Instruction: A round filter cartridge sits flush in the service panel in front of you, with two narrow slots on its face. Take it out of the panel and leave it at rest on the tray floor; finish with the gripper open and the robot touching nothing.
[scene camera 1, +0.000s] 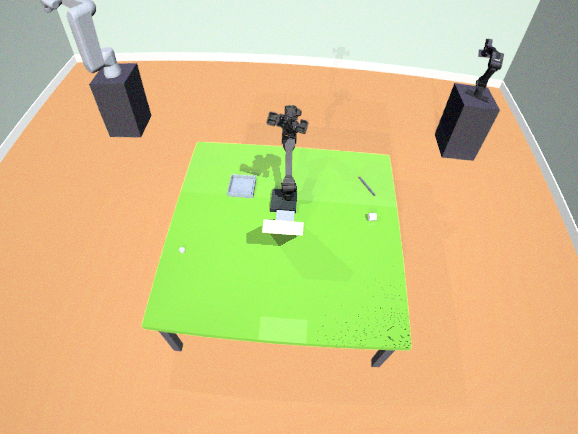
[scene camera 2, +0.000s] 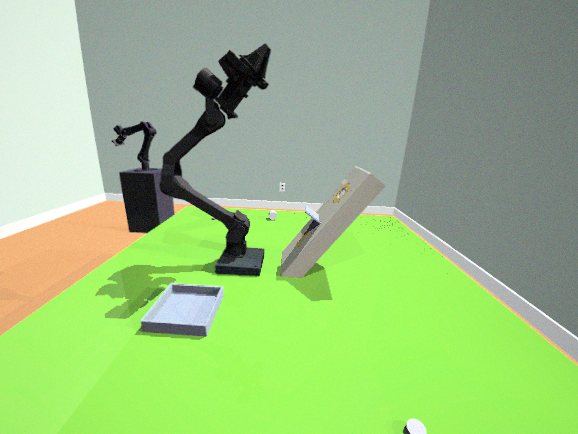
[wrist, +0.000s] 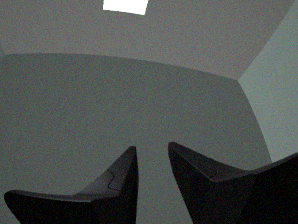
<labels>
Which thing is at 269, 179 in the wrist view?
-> My gripper.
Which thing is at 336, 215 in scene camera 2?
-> A service panel.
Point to a grey tray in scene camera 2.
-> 182, 309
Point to my gripper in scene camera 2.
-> At 268, 46
</labels>
